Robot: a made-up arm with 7 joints.
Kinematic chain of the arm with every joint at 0, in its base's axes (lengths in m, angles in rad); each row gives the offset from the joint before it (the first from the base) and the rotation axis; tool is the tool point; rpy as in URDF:
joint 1: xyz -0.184 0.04 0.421 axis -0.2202 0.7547 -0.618
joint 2: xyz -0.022 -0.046 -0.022 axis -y
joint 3: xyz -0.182 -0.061 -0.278 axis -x
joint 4: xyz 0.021 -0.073 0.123 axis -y
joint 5: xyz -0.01 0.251 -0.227 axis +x
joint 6: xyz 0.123 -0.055 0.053 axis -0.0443 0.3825 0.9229
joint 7: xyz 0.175 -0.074 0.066 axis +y
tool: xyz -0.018 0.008 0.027 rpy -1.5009 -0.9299 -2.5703
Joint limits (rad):
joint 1: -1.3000..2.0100
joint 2: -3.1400..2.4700
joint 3: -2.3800..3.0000
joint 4: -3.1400..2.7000
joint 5: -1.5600..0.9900
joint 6: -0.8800..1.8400
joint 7: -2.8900..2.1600
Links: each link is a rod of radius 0.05 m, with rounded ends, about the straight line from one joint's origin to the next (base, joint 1, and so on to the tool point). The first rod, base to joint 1, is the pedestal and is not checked.
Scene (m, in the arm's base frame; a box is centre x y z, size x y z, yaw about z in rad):
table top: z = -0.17
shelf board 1: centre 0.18 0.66 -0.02 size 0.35 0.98 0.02 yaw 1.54
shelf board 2: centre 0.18 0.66 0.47 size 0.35 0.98 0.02 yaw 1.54
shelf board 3: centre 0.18 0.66 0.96 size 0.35 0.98 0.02 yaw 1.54
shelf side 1: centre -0.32 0.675 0.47 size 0.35 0.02 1 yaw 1.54
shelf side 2: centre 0.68 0.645 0.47 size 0.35 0.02 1 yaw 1.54
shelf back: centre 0.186 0.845 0.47 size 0.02 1.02 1 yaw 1.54
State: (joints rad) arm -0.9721 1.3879 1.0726 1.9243 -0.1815 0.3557 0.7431
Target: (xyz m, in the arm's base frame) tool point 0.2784 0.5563 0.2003
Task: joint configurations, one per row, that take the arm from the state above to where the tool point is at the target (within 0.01 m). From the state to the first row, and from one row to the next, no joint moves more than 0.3 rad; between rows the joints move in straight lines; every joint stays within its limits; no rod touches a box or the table.
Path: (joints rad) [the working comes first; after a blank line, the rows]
Joints at the target: -0.7011 1.1406 1.8798 2.2949 -0.4223 0.6296 0.8205
Straight joint move there: touches shelf board 2.

1: -0.7518 1.1716 1.2953 2.1674 -0.0221 0.6200 0.9145
2: -0.7264 1.1561 1.5875 2.2311 -0.2222 0.6248 0.8675
3: -0.7011 1.1406 1.8798 2.2949 -0.4223 0.6296 0.8205

